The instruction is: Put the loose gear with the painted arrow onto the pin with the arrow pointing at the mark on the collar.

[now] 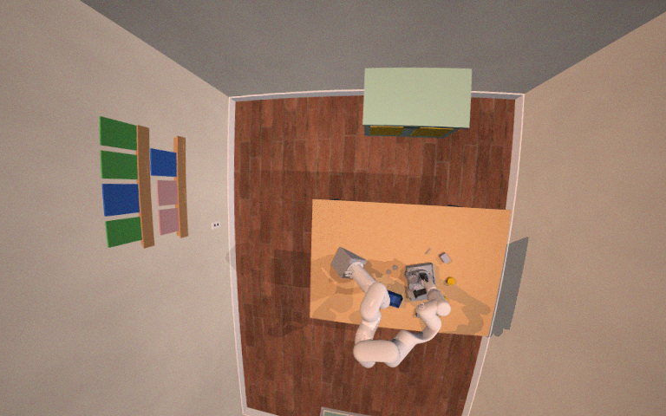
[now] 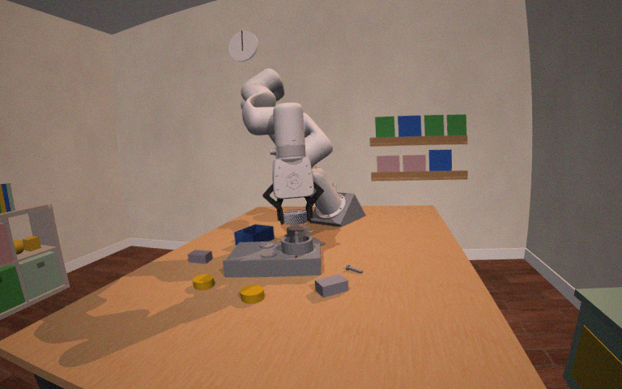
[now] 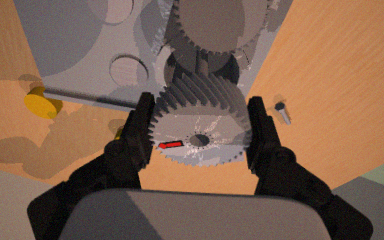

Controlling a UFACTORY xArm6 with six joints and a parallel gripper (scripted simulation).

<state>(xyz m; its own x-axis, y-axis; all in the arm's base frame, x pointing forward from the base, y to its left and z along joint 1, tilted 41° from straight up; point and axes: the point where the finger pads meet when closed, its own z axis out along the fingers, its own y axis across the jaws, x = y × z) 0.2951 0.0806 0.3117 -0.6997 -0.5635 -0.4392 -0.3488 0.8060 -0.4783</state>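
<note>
My gripper is now right at the grey gear. Round my hand: blue bin: 150 mm behind, 200 mm to the right, 120 mm below; small bolt: 30 mm ahead, 150 mm to the left, 120 mm below; flat grey disc: 160 mm behind, 20 mm to the left, 130 mm below.
</note>
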